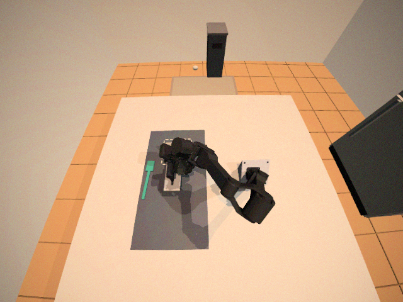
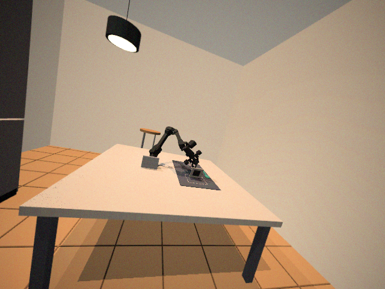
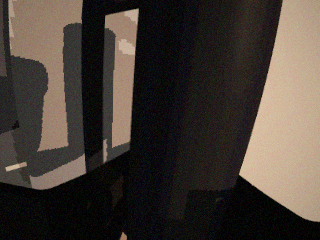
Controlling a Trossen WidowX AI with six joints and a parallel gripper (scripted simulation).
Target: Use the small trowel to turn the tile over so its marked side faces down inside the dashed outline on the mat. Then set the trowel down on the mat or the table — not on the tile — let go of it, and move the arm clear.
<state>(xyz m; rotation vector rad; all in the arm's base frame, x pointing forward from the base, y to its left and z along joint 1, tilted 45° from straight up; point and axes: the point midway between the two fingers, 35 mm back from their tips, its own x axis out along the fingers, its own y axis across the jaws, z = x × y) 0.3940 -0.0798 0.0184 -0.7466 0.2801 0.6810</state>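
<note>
My gripper tip is 12 cm short of the green trowel, 2 cm to the right of it and 10 cm above it. Also, from my gripper tip: tile (3 cm behind, 10 cm to the right, 5 cm below); then dark grey mat (2 cm behind, 4 cm to the left, 12 cm below).
</note>
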